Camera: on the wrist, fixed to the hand. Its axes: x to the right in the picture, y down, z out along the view.
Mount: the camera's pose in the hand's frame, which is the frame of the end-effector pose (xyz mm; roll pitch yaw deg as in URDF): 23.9 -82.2 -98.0 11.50 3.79 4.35
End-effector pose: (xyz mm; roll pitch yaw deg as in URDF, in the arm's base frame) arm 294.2 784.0 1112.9 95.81 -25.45 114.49
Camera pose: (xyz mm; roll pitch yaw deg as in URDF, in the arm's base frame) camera 176.2 787.9 1058.3 105.37 -30.10 118.34
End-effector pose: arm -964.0 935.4 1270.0 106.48 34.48 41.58
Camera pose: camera -1048.7 1017.0 1214.4 119.29 29.21 44.33
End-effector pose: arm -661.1 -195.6 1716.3 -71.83 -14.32 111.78
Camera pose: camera -555.1 -141.0 1768.3 -60.01 -9.00 109.51
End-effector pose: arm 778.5 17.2 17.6 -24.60 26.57 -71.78
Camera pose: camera 667.8 -15.9 -42.2 -11.88 31.80 -68.99
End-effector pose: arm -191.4 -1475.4 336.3 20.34 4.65 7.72
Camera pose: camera -171.7 -1516.1 214.3 32.23 6.67 13.15
